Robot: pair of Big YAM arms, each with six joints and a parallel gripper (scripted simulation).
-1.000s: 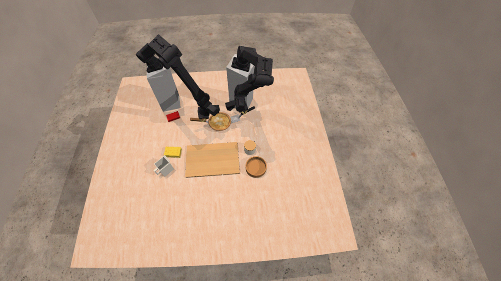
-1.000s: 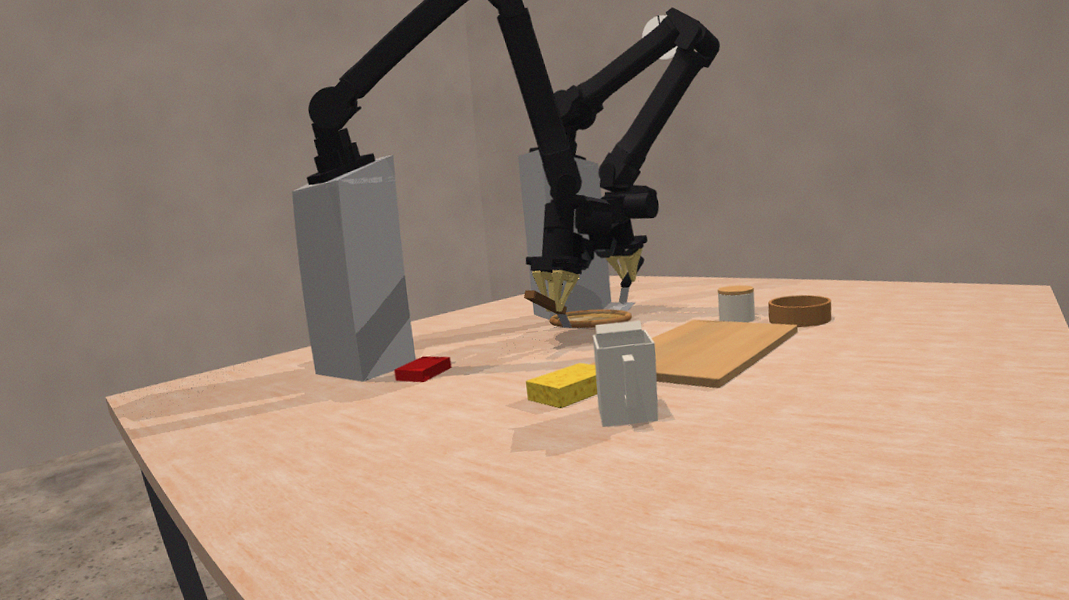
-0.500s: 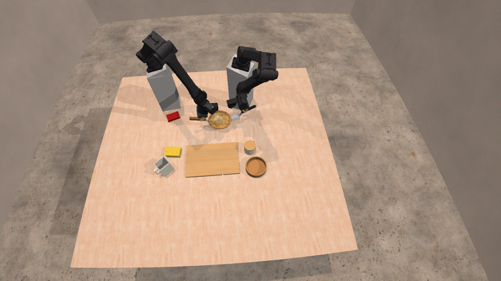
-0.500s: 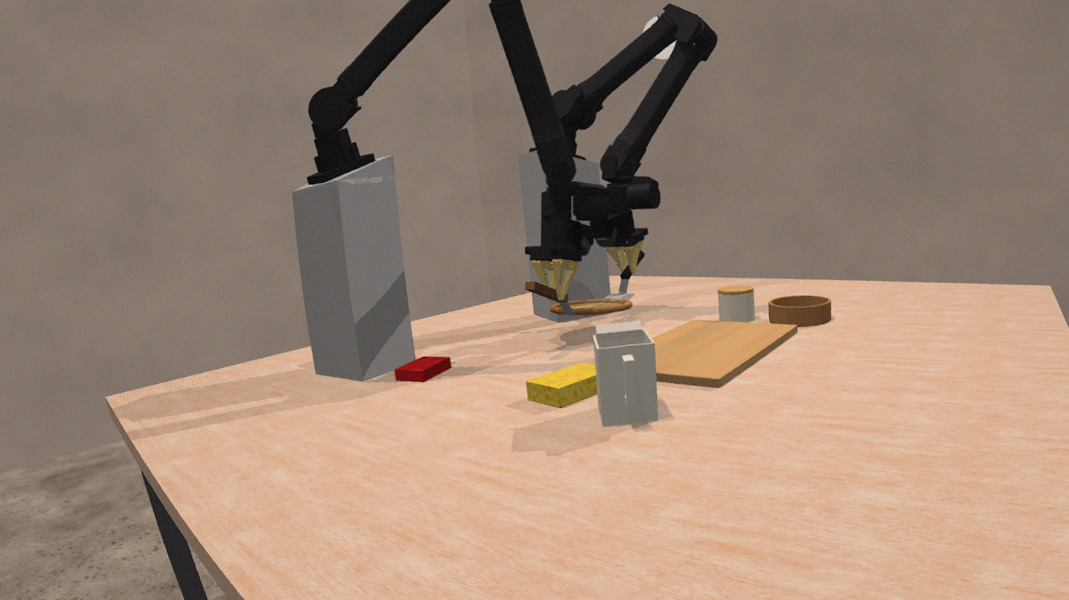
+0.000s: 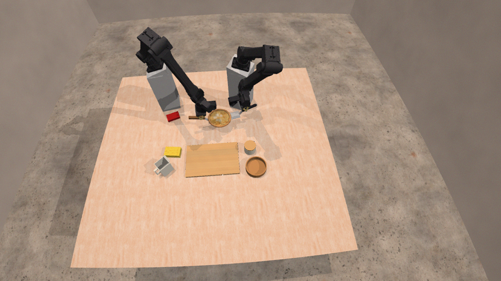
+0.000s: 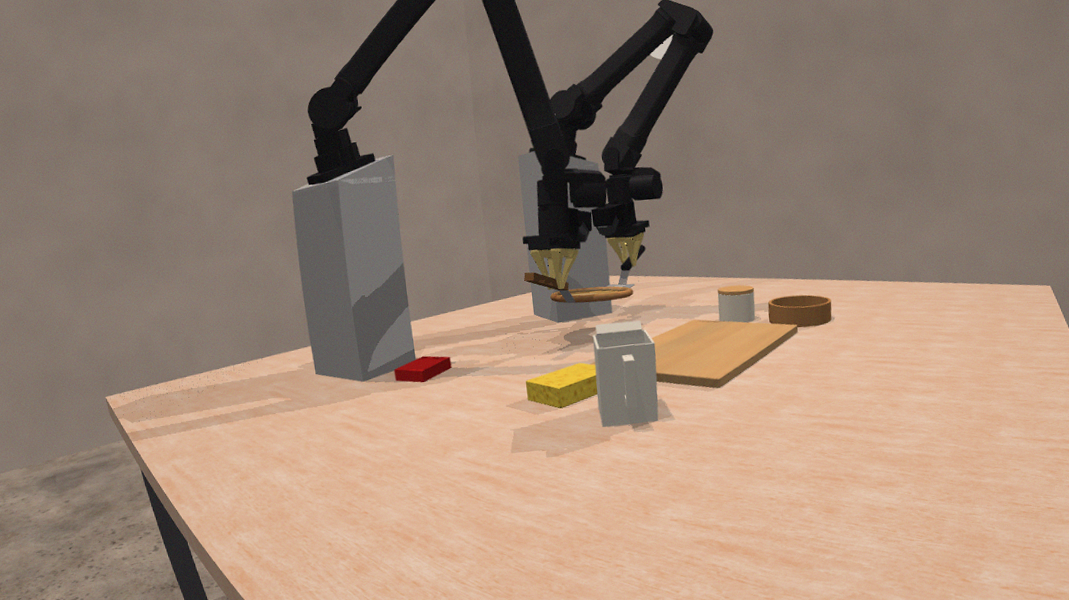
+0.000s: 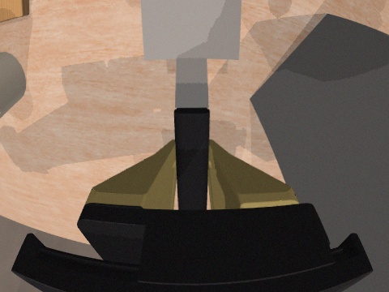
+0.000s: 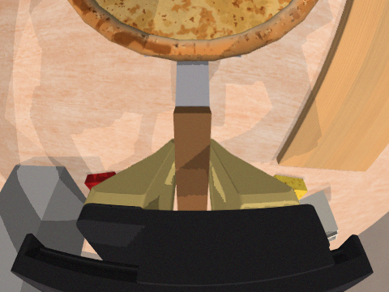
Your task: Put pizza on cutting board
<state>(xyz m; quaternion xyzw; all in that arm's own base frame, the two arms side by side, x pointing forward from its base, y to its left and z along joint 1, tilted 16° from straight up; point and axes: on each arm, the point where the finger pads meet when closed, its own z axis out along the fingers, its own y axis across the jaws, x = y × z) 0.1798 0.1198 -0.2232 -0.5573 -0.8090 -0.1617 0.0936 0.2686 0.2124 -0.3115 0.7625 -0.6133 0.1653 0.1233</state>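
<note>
The pizza lies 13 cm to the left of my right hand, 4 cm below it and 3 cm behind it. From my right hand the other things lie so: black-handled turner 31 cm to the left, 7 cm behind, 1 cm below; brown-handled turner 3 cm to the left, 2 cm below, 1 cm behind; cutting board 27 cm ahead, 12 cm below, 9 cm to the left.
The lidded canister is 27 cm ahead of my left hand, 9 cm below it and 3 cm to the left of it. Also, from my left hand: pizza (19 cm to the right, 5 cm ahead, 4 cm below); black-handled turner (1 cm to the right, 1 cm below); brown-handled turner (28 cm to the right, 7 cm ahead, 2 cm below).
</note>
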